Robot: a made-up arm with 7 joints. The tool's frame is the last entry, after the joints. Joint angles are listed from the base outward. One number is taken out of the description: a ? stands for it. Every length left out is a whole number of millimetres.
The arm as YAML. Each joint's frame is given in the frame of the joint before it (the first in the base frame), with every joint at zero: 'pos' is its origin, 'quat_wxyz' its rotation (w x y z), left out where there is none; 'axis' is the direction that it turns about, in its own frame. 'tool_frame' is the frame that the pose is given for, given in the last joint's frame.
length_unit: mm
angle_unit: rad
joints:
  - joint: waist
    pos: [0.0, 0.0, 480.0]
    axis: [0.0, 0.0, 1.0]
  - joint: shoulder
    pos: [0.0, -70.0, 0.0]
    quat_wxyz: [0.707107, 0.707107, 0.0, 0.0]
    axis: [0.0, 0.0, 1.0]
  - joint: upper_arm
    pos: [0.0, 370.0, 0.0]
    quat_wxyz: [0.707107, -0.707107, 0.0, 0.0]
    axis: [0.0, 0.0, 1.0]
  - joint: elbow
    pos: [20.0, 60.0, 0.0]
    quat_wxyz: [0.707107, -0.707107, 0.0, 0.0]
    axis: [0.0, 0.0, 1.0]
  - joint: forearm
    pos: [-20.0, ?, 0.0]
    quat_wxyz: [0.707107, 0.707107, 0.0, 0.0]
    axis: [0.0, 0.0, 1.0]
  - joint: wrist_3
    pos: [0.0, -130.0, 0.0]
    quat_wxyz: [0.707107, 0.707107, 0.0, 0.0]
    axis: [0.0, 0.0, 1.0]
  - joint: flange
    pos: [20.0, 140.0, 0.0]
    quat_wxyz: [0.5, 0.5, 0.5, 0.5]
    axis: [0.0, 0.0, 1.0]
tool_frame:
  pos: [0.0, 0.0, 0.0]
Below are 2 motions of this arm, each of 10 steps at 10 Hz.
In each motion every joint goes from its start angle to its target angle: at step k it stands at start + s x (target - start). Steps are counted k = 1, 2, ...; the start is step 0. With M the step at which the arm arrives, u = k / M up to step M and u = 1 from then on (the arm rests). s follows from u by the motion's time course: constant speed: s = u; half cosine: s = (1 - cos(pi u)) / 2; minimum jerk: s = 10 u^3 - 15 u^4 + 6 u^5.
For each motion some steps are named. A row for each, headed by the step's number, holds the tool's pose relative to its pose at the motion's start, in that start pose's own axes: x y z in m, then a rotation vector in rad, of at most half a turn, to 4 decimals.
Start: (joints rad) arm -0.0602 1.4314 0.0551 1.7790 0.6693 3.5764 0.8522
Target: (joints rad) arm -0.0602 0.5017 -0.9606 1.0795 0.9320 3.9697 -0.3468
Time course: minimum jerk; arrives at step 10
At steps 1, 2, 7, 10:
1: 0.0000 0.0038 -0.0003 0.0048 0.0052 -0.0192
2: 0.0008 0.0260 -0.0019 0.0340 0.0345 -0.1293
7: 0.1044 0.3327 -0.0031 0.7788 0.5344 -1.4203
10: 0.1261 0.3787 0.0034 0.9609 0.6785 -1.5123

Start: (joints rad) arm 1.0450 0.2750 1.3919 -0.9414 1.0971 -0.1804 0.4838
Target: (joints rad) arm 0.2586 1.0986 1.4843 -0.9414 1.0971 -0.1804 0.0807
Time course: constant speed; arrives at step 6
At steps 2, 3, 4, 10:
2: -0.0884 -0.0956 0.3198 -0.0529 -0.3365 -0.2522
3: -0.1727 -0.1062 0.4734 -0.0545 -0.5178 -0.3482
4: -0.2803 -0.0941 0.6125 -0.0385 -0.7039 -0.4215
10: -0.5497 -0.0161 0.8231 0.0472 -1.0767 -0.4922

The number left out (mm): -490.0
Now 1 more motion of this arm.
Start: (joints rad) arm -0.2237 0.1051 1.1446 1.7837 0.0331 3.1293 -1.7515
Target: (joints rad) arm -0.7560 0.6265 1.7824 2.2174 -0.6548 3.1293 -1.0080
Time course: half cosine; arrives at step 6
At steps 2, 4, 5, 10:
2: 0.0632 0.0197 -0.0062 0.0589 0.3114 0.1778
4: 0.1907 0.0113 -0.0841 0.4754 0.8848 0.5185
5: 0.2268 -0.0032 -0.1353 0.7269 1.0429 0.6384
10: 0.2375 -0.0091 -0.1568 0.8312 1.0899 0.6816

